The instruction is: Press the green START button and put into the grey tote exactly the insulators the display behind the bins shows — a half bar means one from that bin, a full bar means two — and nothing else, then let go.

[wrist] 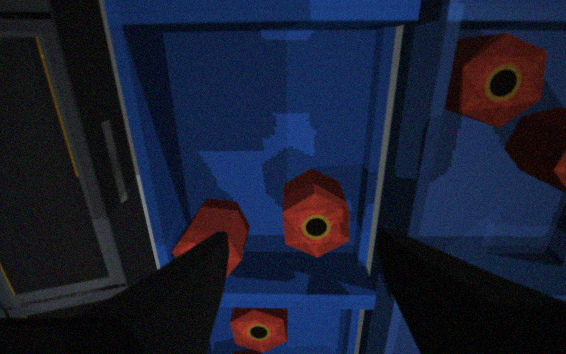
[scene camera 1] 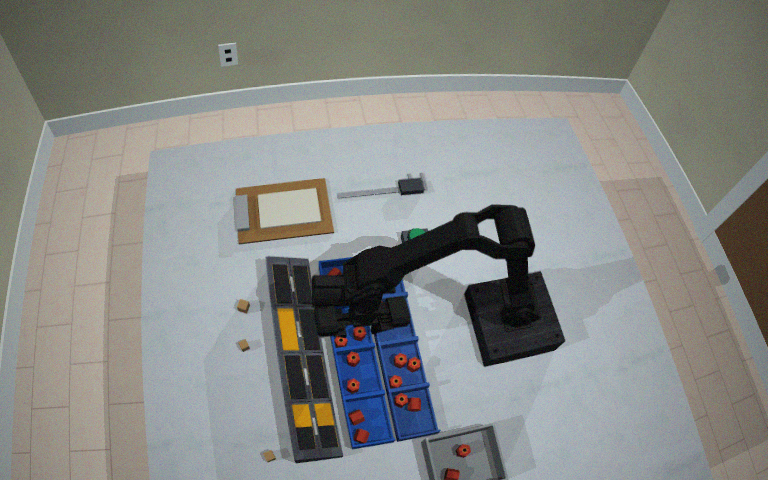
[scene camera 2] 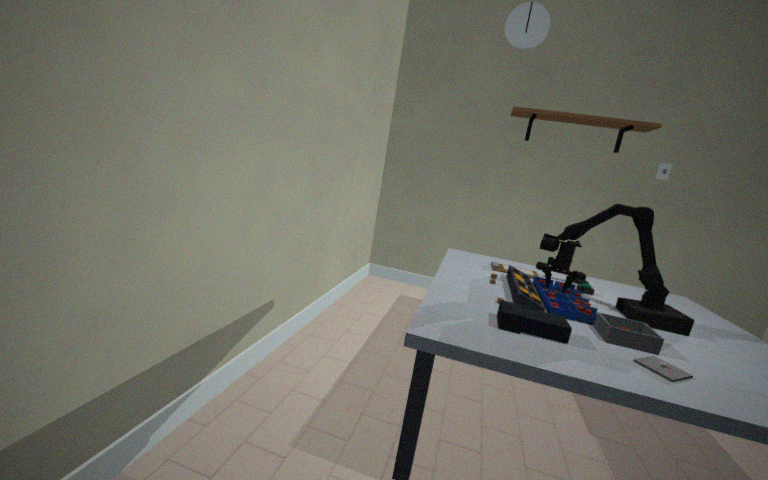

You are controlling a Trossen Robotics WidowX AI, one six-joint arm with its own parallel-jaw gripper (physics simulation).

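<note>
My gripper [scene camera 1: 359,327] [scene camera 2: 556,290] [wrist: 303,241] is open, pointing down over the second bin of the display-side row. Between its fingers in the wrist view is a red insulator [wrist: 316,212], ungripped; the left fingertip partly covers another insulator [wrist: 212,225]. The blue bins [scene camera 1: 370,423] [scene camera 2: 572,315] stand in two rows of four; several hold red insulators, and the arm hides some bins. The display [scene camera 1: 318,458] shows one full orange bar [scene camera 1: 287,328] in its second panel and two half bars [scene camera 1: 302,415] [scene camera 1: 323,413] in its last. The grey tote [scene camera 1: 496,452] [scene camera 2: 628,337] holds two insulators [scene camera 1: 463,450] [scene camera 1: 451,474]. The green button [scene camera 1: 416,232] is partly hidden by the arm.
A clipboard [scene camera 1: 284,233] and a caliper [scene camera 1: 411,186] lie beyond the bins. Small wooden blocks [scene camera 1: 242,305] [scene camera 1: 243,344] [scene camera 1: 269,455] lie behind the display. A black box [scene camera 2: 532,322] stands near the display's end, and a flat plate [scene camera 2: 662,369] lies near the table edge.
</note>
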